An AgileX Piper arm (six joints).
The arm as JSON. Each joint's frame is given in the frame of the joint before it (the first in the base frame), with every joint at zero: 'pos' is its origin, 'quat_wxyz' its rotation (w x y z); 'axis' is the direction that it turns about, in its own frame. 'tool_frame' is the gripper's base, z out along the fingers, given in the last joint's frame.
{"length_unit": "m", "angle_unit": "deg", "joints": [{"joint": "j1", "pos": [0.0, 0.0, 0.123], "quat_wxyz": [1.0, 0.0, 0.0, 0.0], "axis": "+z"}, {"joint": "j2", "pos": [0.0, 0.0, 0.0], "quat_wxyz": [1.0, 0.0, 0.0, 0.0], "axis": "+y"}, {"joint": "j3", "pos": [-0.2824, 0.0, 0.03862], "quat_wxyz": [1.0, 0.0, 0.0, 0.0], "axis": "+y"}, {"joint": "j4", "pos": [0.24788, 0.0, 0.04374], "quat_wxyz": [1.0, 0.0, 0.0, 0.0], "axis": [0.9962, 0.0, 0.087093]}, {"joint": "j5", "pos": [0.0, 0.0, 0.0], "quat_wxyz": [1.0, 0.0, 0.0, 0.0], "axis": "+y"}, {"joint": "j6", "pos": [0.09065, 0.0, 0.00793], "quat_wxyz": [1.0, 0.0, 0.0, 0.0], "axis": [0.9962, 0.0, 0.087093]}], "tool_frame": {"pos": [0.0, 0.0, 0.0], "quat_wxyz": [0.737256, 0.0, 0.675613, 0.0]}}
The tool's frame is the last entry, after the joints.
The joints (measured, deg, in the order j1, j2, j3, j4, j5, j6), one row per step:
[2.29 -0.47 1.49 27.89 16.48 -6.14]
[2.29 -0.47 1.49 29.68 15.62 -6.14]
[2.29 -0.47 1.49 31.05 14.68 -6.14]
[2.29 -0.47 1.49 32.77 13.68 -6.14]
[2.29 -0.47 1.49 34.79 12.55 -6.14]
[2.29 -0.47 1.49 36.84 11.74 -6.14]
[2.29 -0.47 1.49 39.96 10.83 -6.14]
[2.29 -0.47 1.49 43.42 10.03 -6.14]
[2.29 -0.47 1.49 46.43 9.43 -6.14]
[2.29 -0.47 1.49 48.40 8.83 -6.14]
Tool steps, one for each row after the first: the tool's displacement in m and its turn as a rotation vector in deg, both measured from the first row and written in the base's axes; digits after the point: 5 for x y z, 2 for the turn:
[0.00027 0.00007 0.00155 1.84 -0.68 -0.29]
[0.00056 -0.00016 0.00311 3.27 -1.44 -0.66]
[0.00084 -0.00039 0.00479 5.06 -2.22 -1.07]
[0.00113 -0.00075 0.00667 7.15 -3.08 -1.56]
[0.00131 -0.00092 0.00811 9.25 -3.64 -1.91]
[0.00148 -0.00104 0.00983 12.43 -4.20 -2.32]
[0.00160 -0.00112 0.01144 15.94 -4.62 -2.69]
[0.00168 -0.00121 0.01268 18.98 -4.89 -2.98]
[0.00178 -0.00156 0.01369 20.98 -5.21 -3.32]

